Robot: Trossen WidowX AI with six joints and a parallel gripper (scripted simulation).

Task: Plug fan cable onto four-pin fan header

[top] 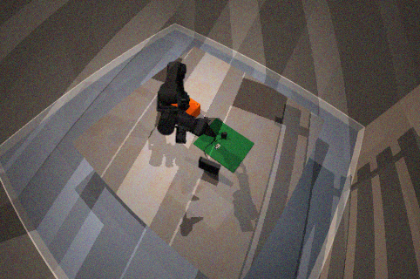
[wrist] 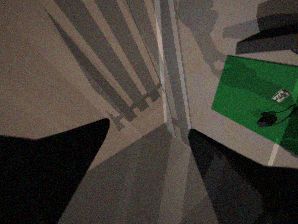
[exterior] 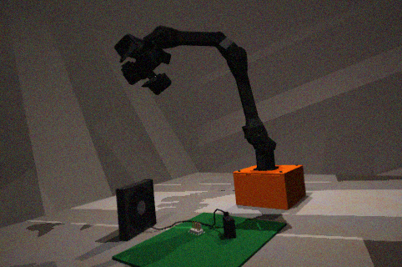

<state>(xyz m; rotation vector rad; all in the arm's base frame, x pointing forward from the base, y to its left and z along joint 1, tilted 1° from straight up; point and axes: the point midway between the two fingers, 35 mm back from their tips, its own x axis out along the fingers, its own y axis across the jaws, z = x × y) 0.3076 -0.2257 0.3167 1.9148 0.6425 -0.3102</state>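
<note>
The black fan plug is 3 cm behind my gripper tip, 23 cm to the left of it and 38 cm below it. The rest, counted from my gripper tip: green board: 19 cm to the left, 42 cm below; black fan: 1 cm ahead, 1 cm to the left, 35 cm below.
</note>
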